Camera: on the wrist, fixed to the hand. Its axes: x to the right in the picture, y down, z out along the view.
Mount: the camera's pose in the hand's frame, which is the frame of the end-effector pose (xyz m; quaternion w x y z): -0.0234 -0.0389 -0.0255 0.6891 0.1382 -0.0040 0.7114
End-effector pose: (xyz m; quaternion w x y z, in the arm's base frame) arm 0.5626 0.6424 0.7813 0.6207 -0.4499 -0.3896 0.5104
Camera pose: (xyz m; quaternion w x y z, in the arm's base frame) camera 0.5936 0.6124 0.8105 0.1252 -0.4994 0.1196 0.8489
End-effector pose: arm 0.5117 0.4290 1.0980 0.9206 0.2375 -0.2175 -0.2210
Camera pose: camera 0.4939 0.4189 1.0501 0.7579 0.1353 -0.3530 0.5317
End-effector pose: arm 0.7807 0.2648 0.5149 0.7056 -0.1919 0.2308 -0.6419
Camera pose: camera 0.7327 0.2847 0.5179 0.9703 0.1269 0.2040 0.0285
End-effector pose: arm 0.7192 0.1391 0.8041 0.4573 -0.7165 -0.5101 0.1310
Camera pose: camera 0.7017 0.1083 0.8422 0.3189 -0.7929 0.1745 0.4890
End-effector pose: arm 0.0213 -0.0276 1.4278 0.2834 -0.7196 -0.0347 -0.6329
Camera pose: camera -0.0219 0.0007 1.4212 0.7449 -0.4839 0.3994 -0.2269
